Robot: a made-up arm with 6 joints.
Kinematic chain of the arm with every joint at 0, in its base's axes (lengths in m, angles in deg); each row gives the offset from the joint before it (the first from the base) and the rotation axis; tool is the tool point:
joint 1: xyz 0 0 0.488 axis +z
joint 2: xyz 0 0 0 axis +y
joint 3: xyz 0 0 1.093 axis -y
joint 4: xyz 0 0 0 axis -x
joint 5: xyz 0.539 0 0 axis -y
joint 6: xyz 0 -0.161 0 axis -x
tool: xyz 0 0 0
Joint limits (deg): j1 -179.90..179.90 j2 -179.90..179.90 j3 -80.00..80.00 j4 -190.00..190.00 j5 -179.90..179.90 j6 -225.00..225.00
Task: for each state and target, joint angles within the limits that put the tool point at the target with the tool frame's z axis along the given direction. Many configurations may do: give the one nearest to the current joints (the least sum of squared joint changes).
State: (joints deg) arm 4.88 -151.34 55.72 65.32 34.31 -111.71
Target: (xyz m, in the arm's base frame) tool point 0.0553 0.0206 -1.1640 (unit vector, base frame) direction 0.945 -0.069 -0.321
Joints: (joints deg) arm 11.18 -179.80 79.95 93.38 26.52 -110.05
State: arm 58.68 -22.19 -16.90 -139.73 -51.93 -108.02
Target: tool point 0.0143 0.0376 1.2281 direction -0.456 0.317 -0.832
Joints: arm 19.09 -26.14 -35.22 -101.05 -35.09 -109.48
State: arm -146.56 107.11 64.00 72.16 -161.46 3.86
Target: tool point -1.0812 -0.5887 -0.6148 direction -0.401 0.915 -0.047
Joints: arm -151.24 129.50 66.43 88.55 -179.90 4.31
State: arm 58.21 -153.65 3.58 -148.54 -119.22 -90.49
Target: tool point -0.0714 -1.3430 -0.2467 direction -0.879 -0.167 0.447
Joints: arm 92.94 -133.48 53.05 -150.50 -118.45 -85.43
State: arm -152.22 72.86 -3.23 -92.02 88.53 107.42
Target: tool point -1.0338 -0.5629 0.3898 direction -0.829 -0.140 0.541
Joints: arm -153.37 66.53 10.72 -104.28 88.58 90.24
